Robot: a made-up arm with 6 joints. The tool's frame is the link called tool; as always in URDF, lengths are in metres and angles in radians. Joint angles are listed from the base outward.
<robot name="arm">
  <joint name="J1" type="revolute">
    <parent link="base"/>
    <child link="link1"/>
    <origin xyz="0.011 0.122 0.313" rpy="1.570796 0 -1.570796"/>
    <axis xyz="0 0 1"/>
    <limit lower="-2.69" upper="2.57"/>
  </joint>
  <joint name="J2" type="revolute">
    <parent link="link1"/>
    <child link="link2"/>
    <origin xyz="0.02 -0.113 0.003" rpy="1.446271 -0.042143 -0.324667"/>
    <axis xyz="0 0 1"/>
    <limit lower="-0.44" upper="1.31"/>
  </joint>
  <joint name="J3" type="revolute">
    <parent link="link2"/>
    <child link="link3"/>
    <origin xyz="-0.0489 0.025 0.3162" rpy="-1.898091 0 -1.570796"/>
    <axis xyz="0 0 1"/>
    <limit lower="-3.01" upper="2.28"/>
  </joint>
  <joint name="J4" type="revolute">
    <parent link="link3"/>
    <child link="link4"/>
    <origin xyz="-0.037 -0.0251 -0.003" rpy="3.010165 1.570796 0"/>
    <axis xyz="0 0 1"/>
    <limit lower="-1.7" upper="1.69"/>
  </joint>
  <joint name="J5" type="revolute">
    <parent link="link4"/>
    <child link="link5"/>
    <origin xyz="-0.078 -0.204 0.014" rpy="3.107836 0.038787 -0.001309"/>
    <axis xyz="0 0 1"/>
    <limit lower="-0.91" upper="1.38"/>
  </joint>
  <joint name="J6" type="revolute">
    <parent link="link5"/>
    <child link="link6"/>
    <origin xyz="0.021 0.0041 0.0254" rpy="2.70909 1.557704 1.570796"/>
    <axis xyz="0 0 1"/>
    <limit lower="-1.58" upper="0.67"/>
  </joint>
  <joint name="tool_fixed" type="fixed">
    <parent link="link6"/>
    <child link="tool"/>
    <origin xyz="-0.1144 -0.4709 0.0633" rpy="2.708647 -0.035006 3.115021"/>
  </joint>
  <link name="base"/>
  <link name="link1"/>
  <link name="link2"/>
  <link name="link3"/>
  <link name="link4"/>
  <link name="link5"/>
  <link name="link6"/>
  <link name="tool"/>
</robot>
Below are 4 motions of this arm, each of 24 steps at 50 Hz.
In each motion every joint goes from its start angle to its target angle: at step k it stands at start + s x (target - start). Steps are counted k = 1, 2, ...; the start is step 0. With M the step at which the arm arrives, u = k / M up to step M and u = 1 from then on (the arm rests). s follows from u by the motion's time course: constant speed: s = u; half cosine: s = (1 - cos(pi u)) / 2; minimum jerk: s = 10 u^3 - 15 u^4 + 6 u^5.
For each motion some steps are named. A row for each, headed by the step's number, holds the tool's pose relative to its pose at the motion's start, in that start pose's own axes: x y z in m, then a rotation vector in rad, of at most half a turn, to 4 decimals.
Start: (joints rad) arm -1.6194 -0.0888 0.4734 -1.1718 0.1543 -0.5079
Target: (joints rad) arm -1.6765 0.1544 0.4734 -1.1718 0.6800 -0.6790
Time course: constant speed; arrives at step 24
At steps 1, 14, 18, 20, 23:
1: 0.0034 0.0042 -0.0029 0.0110 -0.0188 -0.0013
14: 0.0587 0.0579 -0.0244 0.1406 -0.2772 -0.0077
18: 0.0783 0.0737 -0.0244 0.1756 -0.3613 -0.0056
20: 0.0884 0.0814 -0.0231 0.1923 -0.4041 -0.0039
23: 0.1037 0.0927 -0.0196 0.2162 -0.4690 -0.0004

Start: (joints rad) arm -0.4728 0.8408 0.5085 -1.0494 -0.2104 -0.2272
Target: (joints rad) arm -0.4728 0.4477 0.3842 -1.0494 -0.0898 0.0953
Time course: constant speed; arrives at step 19
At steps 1, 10, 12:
1: -0.0045 0.0022 -0.0104 0.0212 0.0147 -0.0062
10: -0.0518 0.0302 -0.0933 0.1997 0.1671 -0.0560
12: -0.0639 0.0380 -0.1086 0.2360 0.2056 -0.0655

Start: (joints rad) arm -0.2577 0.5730 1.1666 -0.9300 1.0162 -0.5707
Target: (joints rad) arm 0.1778 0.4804 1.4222 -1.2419 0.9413 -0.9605
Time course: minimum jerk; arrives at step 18
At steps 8, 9, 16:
8: 0.0876 0.0388 0.0032 0.1818 0.0597 0.2317
9: 0.1077 0.0529 0.0028 0.2350 0.0729 0.2844
16: 0.1876 0.1340 0.0019 0.5137 0.1197 0.4856

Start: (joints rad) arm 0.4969 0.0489 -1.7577 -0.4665 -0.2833 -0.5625
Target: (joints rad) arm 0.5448 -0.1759 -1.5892 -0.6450 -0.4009 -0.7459
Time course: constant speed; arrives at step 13
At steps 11, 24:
11: 0.0773 -0.0199 0.1110 -0.2138 -0.1672 0.1841
24: 0.0910 -0.0187 0.1322 -0.2532 -0.1928 0.2222

